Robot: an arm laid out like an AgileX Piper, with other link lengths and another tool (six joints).
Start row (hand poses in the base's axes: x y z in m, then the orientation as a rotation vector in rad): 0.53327, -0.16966, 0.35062, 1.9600, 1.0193, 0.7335
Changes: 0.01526, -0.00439, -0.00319, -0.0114, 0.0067, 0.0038; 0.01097, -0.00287, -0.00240, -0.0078, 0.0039, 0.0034; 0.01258, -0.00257, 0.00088, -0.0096, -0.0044, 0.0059; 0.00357, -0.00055, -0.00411, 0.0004, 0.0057, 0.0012; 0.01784, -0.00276, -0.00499, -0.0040, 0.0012, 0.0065; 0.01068, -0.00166, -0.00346, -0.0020, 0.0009, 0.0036; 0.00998, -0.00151, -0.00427, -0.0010, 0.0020, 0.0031; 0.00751, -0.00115, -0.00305, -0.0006, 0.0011, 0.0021; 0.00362, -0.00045, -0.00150, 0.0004, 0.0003, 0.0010; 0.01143, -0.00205, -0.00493, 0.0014, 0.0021, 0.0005; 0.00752, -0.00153, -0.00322, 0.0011, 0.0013, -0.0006; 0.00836, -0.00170, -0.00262, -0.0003, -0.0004, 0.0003; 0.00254, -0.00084, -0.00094, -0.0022, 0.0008, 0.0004; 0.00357, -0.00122, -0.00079, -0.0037, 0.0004, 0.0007; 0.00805, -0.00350, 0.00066, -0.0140, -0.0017, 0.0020; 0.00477, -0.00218, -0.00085, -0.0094, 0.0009, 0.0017; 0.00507, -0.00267, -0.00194, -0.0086, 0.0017, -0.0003; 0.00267, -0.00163, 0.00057, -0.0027, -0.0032, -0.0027; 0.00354, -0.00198, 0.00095, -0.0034, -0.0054, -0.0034; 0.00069, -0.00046, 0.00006, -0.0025, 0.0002, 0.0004; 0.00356, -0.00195, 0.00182, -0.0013, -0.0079, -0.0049; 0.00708, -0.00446, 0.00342, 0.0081, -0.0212, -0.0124
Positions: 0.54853, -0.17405, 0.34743, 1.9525, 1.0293, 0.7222; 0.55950, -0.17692, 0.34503, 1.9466, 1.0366, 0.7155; 0.57208, -0.17949, 0.34591, 1.9337, 1.0417, 0.7165; 0.57565, -0.18004, 0.34180, 1.9367, 1.0463, 0.7123; 0.59349, -0.18280, 0.33681, 1.9314, 1.0544, 0.7122; 0.60417, -0.18446, 0.33335, 1.9287, 1.0590, 0.7121; 0.61415, -0.18597, 0.32908, 1.9277, 1.0636, 0.7114; 0.62166, -0.18712, 0.32603, 1.9269, 1.0665, 0.7112; 0.62528, -0.18757, 0.32453, 1.9270, 1.0677, 0.7117; 0.63671, -0.18962, 0.31960, 1.9291, 1.0693, 0.7110; 0.64423, -0.19115, 0.31638, 1.9310, 1.0693, 0.7102; 0.65259, -0.19285, 0.31376, 1.9304, 1.0694, 0.7105; 0.65513, -0.19369, 0.31282, 1.9288, 1.0707, 0.7086; 0.65870, -0.19491, 0.31203, 1.9256, 1.0723, 0.7062; 0.66675, -0.19841, 0.31269, 1.9120, 1.0756, 0.6996; 0.67152, -0.20059, 0.31184, 1.9038, 1.0794, 0.6935; 0.67659, -0.20326, 0.30990, 1.8975, 1.0815, 0.6862; 0.67926, -0.20489, 0.31047, 1.8946, 1.0772, 0.6857; 0.68280, -0.20687, 0.31142, 1.8903, 1.0709, 0.6863; 0.68349, -0.20733, 0.31148, 1.8881, 1.0718, 0.6847; 0.68705, -0.20928, 0.31330, 1.8849, 1.0621, 0.6880; 0.69413, -0.21374, 0.31672, 1.8856, 1.0349, 0.7047
